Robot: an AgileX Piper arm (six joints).
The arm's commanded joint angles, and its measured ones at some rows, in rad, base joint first. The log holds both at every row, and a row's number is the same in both.
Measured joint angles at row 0: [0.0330 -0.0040 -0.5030 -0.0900 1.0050 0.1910]
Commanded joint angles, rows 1 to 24: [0.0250 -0.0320 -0.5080 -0.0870 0.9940 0.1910]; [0.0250 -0.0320 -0.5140 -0.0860 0.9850 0.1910]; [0.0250 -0.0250 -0.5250 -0.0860 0.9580 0.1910]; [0.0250 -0.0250 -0.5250 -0.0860 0.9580 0.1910]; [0.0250 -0.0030 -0.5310 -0.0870 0.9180 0.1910]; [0.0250 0.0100 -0.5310 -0.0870 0.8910 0.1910]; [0.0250 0.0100 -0.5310 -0.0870 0.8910 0.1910]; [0.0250 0.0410 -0.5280 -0.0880 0.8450 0.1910]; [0.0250 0.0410 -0.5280 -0.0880 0.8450 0.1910]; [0.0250 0.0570 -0.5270 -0.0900 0.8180 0.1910]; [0.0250 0.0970 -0.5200 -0.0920 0.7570 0.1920]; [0.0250 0.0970 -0.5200 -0.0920 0.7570 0.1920]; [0.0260 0.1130 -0.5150 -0.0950 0.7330 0.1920]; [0.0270 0.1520 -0.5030 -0.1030 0.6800 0.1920]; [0.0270 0.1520 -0.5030 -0.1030 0.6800 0.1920]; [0.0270 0.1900 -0.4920 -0.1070 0.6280 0.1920]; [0.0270 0.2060 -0.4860 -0.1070 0.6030 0.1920]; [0.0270 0.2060 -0.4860 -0.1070 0.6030 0.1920]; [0.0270 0.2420 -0.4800 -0.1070 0.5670 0.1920]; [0.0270 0.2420 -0.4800 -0.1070 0.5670 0.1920]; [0.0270 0.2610 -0.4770 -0.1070 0.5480 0.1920]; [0.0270 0.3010 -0.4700 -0.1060 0.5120 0.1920]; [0.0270 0.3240 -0.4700 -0.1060 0.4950 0.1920]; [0.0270 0.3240 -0.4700 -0.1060 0.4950 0.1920]
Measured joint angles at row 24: [0.0330 0.2780 -0.4750 -0.0990 0.5590 0.1900]
